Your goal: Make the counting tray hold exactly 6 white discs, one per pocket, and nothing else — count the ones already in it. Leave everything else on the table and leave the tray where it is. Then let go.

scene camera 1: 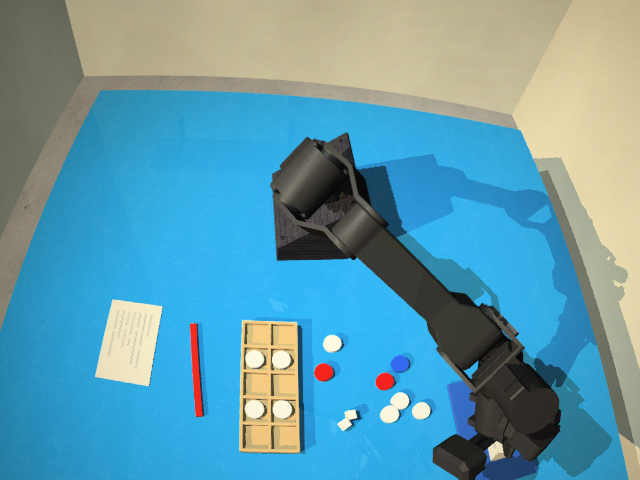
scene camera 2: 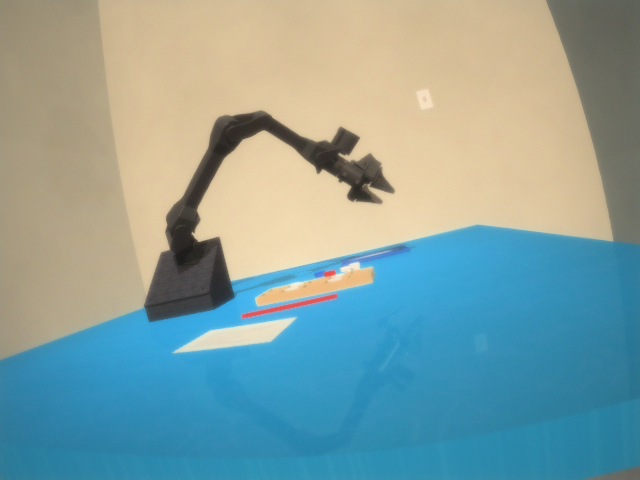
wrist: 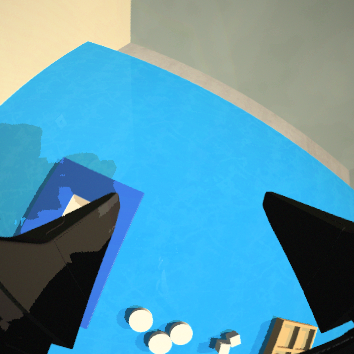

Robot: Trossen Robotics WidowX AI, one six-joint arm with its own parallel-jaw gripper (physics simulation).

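The wooden counting tray (scene camera 1: 298, 361) (scene camera 2: 351, 281) (wrist: 274, 336) has two columns of pockets. White discs (scene camera 1: 254, 359) (scene camera 1: 281, 359) fill the second row from the top in scene view 1; white discs (scene camera 1: 255, 409) (scene camera 1: 282, 409) fill the second row from the bottom. The other pockets are bare. One loose white disc (scene camera 1: 332, 343) lies right of the tray. Farther right lie two close together (scene camera 1: 400, 400) (wrist: 160, 343), (scene camera 1: 389, 413) (wrist: 181, 333), and one apart (scene camera 1: 421, 410) (wrist: 141, 320). My gripper (scene camera 2: 387, 197) (wrist: 193, 199) is open and empty, high above the table.
Red discs (scene camera 1: 324, 372) (scene camera 1: 384, 381), a blue disc (scene camera 1: 400, 363) and two small white cubes (scene camera 1: 351, 414) (scene camera 1: 344, 424) lie right of the tray. A blue slab (scene camera 1: 460, 400) (wrist: 127, 210) lies partly under the arm. A red bar (scene camera 1: 196, 369) and paper sheet (scene camera 1: 129, 343) lie left.
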